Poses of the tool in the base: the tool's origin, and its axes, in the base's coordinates. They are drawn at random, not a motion.
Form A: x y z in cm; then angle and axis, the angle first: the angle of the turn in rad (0 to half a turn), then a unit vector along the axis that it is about.
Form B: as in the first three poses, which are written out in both.
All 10 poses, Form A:
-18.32 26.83 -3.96 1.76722 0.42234 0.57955 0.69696
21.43 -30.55 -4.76 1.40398 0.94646 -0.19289 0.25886
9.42 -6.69 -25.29 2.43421 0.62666 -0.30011 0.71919
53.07 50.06 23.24 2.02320 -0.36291 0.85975 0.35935
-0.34 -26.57 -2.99 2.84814 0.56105 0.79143 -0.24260
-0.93 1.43 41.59 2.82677 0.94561 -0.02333 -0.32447
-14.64 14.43 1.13 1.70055 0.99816 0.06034 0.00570
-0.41 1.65 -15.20 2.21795 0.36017 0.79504 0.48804
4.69 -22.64 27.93 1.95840 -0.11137 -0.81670 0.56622
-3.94 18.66 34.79 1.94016 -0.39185 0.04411 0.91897
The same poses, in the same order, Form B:
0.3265 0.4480 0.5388 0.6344 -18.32 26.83 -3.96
0.6112 -0.1246 0.1672 0.7636 21.43 -30.55 -4.76
0.5879 -0.2815 0.6747 0.3464 9.42 -6.69 -25.29
-0.3076 0.7288 0.3046 0.5305 53.07 50.06 23.24
0.5550 0.7829 -0.2400 0.1462 -0.34 -26.57 -2.99
0.9339 -0.0230 -0.3205 0.1568 -0.93 1.43 41.59
0.7501 0.0453 0.0043 0.6598 -14.64 14.43 1.13
0.3224 0.7118 0.4369 0.4456 -0.41 1.65 -15.20
-0.0924 -0.6779 0.4700 0.5577 4.69 -22.64 27.93
-0.3232 0.0364 0.7581 0.5652 -3.94 18.66 34.79

